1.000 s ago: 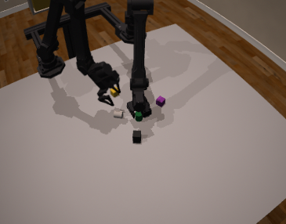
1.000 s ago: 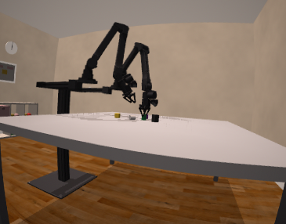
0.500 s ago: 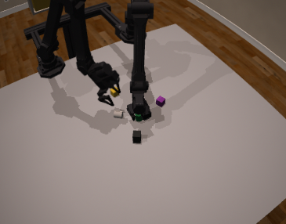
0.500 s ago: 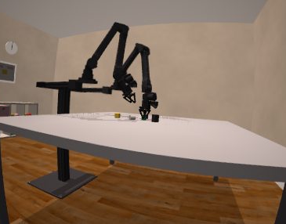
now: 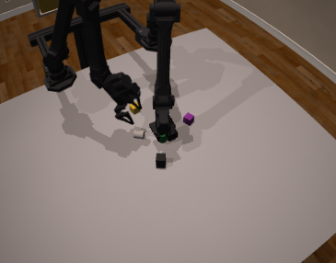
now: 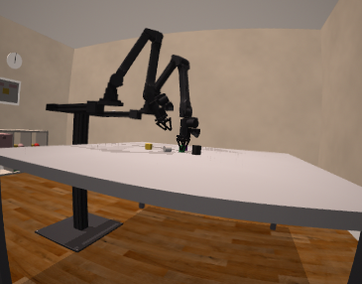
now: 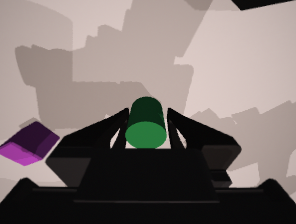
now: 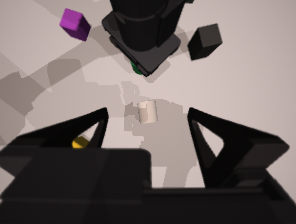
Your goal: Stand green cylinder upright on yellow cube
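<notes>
The yellow cube is 24 cm behind my left hand and 2 cm to the right of it. Round my left hand: green cylinder (1 cm behind); then black cube (11 cm ahead, 8 cm to the right, 1 cm above); then white cylinder (8 cm to the right, 8 cm behind).
</notes>
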